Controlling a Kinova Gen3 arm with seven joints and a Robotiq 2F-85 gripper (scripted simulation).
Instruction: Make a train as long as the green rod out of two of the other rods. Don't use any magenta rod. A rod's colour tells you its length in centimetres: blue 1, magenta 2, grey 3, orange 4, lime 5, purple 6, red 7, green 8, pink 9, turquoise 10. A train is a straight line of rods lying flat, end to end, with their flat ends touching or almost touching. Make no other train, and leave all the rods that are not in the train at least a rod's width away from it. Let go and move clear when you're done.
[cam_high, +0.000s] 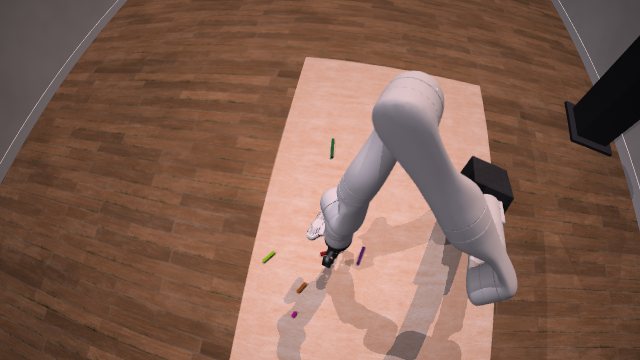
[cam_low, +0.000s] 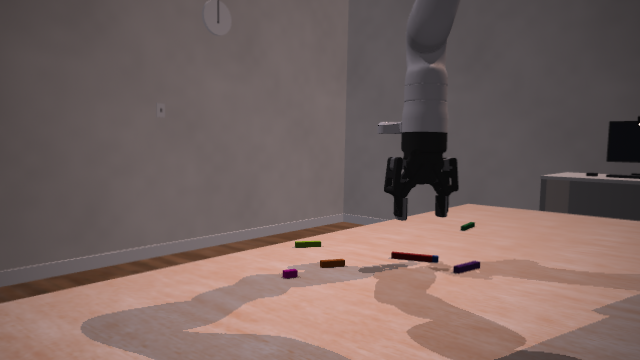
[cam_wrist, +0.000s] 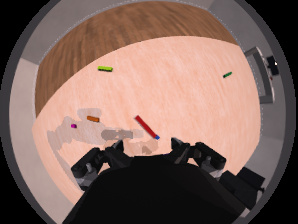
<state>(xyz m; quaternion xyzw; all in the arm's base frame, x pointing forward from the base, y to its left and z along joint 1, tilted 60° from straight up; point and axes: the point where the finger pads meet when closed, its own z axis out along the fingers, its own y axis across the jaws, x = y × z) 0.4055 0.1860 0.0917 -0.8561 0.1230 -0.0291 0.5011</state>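
Now: the red rod 80 mm below my hand and 20 mm ahead of it. The rest, counted from my hand: orange rod 140 mm to the left, 80 mm below, 70 mm ahead; then blue rod 80 mm below, 20 mm to the right, 10 mm behind; then purple rod 80 mm below, 80 mm behind, 20 mm to the right.
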